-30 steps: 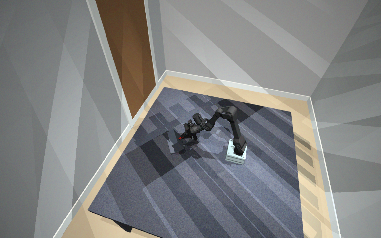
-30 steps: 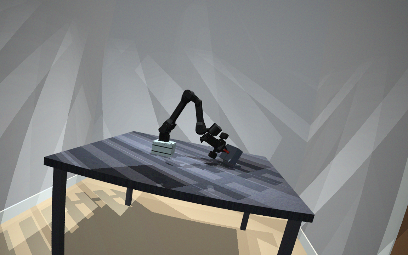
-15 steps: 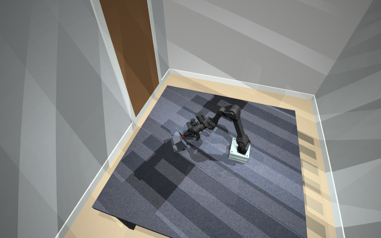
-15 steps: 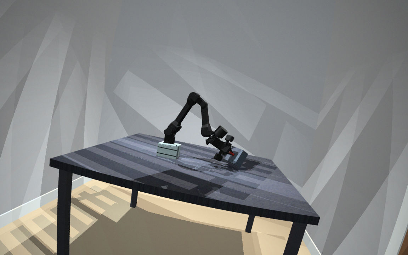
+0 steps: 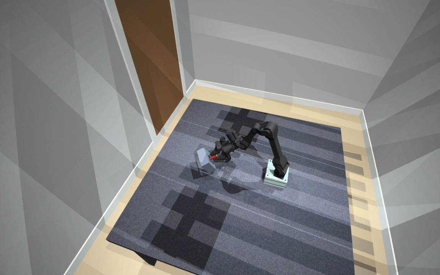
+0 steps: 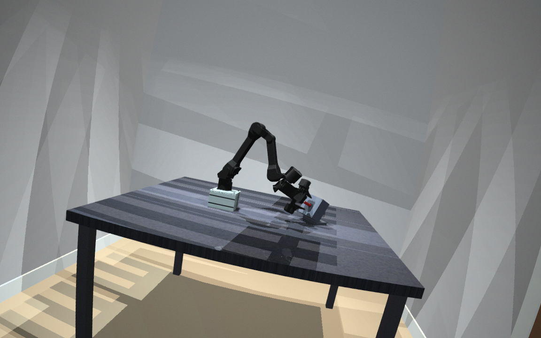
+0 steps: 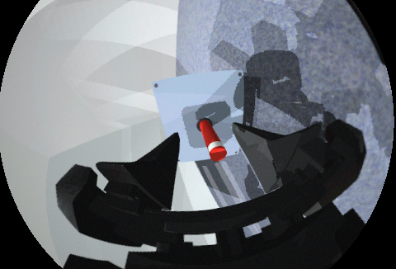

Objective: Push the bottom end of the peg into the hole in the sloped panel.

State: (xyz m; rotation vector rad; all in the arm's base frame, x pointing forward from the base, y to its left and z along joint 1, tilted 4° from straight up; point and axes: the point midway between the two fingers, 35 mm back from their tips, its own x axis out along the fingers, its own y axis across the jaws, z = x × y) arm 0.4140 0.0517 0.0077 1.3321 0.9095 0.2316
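The red round peg is 1 cm behind my gripper tip and 1 cm to the right of it. Also, from my gripper tip: grey sloped panel: 3 cm ahead, 3 cm to the left, 2 cm below.
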